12 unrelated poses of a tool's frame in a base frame.
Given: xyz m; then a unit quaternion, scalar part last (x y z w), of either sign.
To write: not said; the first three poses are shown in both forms.
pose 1, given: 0.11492 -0.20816 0.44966 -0.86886 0.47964 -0.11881 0.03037
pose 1, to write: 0.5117 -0.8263 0.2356 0.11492; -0.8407 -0.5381 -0.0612 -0.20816; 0.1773 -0.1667 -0.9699 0.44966; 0 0 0 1
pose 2, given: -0.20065 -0.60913 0.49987 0.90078 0.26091 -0.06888 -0.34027
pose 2, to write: 0.8544 0.4232 -0.3016 -0.20065; 0.5169 -0.6323 0.5771 -0.60913; 0.0535 -0.6490 -0.7589 0.49987; 0 0 0 1
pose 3, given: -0.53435 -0.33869 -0.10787 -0.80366 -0.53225 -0.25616 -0.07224
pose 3, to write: 0.3022 0.8185 0.4886 -0.53435; 0.8925 -0.4230 0.1566 -0.33869; 0.3348 0.3888 -0.8583 -0.10787; 0 0 0 1
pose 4, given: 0.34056 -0.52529 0.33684 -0.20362 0.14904 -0.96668 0.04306
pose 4, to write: -0.9134 0.0226 0.4065 0.34056; -0.1439 -0.9519 -0.2706 -0.52529; 0.3808 -0.3057 0.8727 0.33684; 0 0 0 1
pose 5, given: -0.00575 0.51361 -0.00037 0.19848 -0.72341 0.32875 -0.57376
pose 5, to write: -0.2628 0.0901 0.9606 -0.00575; -0.6644 0.7051 -0.2479 0.51361; -0.6996 -0.7034 -0.1254 -0.00037; 0 0 0 1
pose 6, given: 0.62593 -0.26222 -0.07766 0.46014 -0.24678 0.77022 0.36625
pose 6, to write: -0.3083 -0.7913 0.5280 0.62593; 0.3371 -0.6099 -0.7172 -0.26222; 0.8896 -0.0431 0.4547 -0.07766; 0 0 0 1
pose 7, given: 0.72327 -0.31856 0.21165 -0.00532 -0.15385 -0.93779 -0.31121
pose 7, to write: -0.8062 -0.5821 0.1057 0.72327; 0.5853 -0.7590 0.2852 -0.31856; -0.0858 0.2919 0.9526 0.21165; 0 0 0 1
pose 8, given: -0.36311 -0.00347 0.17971 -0.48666 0.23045 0.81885 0.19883
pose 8, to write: -0.4473 -0.5499 -0.7054 -0.36311; 0.1013 -0.8147 0.5709 -0.00347; -0.8886 0.1839 0.4201 0.17971; 0 0 0 1
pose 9, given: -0.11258 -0.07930 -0.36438 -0.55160 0.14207 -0.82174 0.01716
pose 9, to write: -0.3909 -0.1285 0.9114 -0.11258; -0.1849 -0.9590 -0.2146 -0.07930; 0.9017 -0.2524 0.3511 -0.36438; 0 0 0 1
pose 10, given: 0.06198 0.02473 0.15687 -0.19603 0.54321 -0.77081 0.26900
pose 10, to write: -0.7784 0.2017 0.5944 0.06198; -0.6277 -0.2651 -0.7319 0.02473; 0.0100 -0.9429 0.3330 0.15687; 0 0 0 1
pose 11, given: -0.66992 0.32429 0.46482 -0.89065 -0.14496 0.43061 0.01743
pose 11, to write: 0.5871 0.2432 -0.7721 -0.66992; 0.2732 -0.9574 -0.0938 0.32429; -0.7620 -0.1559 -0.6285 0.46482; 0 0 0 1
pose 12, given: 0.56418 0.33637 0.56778 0.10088 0.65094 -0.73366 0.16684
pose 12, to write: -0.9240 0.3761 0.0692 0.56418; -0.1135 -0.0969 -0.9888 0.33637; -0.3652 -0.9215 0.1322 0.56778; 0 0 0 1
